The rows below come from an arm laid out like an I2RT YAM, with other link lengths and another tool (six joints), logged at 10 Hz.
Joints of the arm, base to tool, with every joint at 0 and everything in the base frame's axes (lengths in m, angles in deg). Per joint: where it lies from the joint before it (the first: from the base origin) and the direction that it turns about. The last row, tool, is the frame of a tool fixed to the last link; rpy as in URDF.
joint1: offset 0 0 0.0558 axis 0 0 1
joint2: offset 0.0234 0.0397 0.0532 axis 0 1 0
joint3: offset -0.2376 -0.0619 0 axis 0 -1 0
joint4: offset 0.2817 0.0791 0.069 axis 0 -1 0
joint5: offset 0.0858 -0.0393 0.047 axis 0 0 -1
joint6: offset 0.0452 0 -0.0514 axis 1 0 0
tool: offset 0.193 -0.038 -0.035 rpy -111.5 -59.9 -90
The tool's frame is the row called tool.
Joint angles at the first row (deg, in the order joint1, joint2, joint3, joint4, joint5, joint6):
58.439, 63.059, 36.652, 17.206, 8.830, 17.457
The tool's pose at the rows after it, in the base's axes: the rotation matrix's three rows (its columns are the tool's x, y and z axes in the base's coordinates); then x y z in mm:
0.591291, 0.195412, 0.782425; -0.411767, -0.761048, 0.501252; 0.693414, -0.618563, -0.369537; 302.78, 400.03, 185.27
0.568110, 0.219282, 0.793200; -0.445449, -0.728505, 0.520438; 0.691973, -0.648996, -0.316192; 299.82, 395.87, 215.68
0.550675, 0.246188, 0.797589; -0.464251, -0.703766, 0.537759; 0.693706, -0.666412, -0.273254; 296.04, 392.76, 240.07
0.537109, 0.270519, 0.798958; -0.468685, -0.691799, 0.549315; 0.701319, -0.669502, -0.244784; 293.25, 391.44, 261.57
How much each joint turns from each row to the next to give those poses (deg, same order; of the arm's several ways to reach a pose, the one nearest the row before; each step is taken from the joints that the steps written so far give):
-0.003, -3.089, 0.961, -1.674, 0.907, -0.682
0.006, -3.445, 0.257, -0.152, -0.111, -0.201
-0.007, -2.595, 0.474, -0.374, -0.507, -0.509
0.007, -1.356, 1.724, -1.479, -0.563, -0.859

